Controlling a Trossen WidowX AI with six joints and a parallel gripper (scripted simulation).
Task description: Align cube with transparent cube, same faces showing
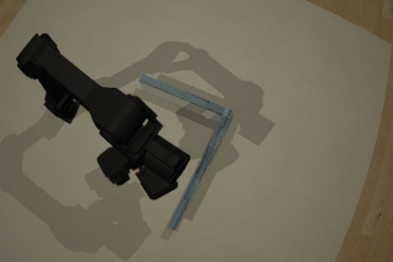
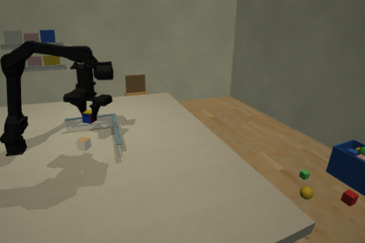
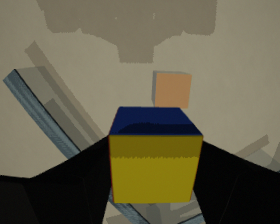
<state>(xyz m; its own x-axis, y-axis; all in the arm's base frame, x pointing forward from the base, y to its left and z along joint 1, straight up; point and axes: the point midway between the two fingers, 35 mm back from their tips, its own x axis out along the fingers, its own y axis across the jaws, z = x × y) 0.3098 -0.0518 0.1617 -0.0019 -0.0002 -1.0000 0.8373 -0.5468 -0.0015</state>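
The transparent cube is 14 cm below my hand, 4 cm behind it and 1 cm to the left of it.
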